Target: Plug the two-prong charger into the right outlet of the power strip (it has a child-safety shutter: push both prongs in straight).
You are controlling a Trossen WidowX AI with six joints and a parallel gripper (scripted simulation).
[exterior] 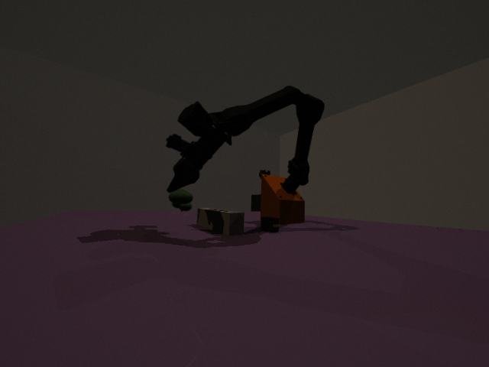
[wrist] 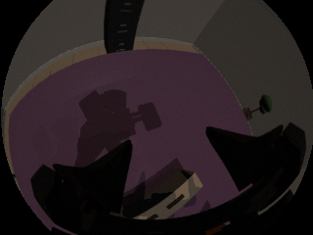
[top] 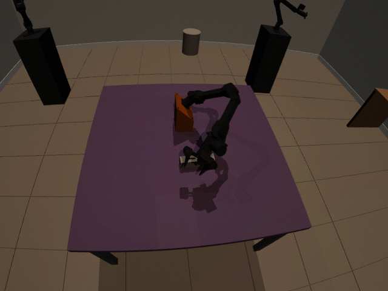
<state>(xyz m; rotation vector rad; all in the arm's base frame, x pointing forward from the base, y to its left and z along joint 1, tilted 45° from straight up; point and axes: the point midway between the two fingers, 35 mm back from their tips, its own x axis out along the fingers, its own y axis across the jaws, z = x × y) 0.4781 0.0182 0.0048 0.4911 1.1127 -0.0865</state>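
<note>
My gripper tip is now 260 mm past the dark two-prong charger, 160 mm to the right of it and 100 mm above it.
</note>
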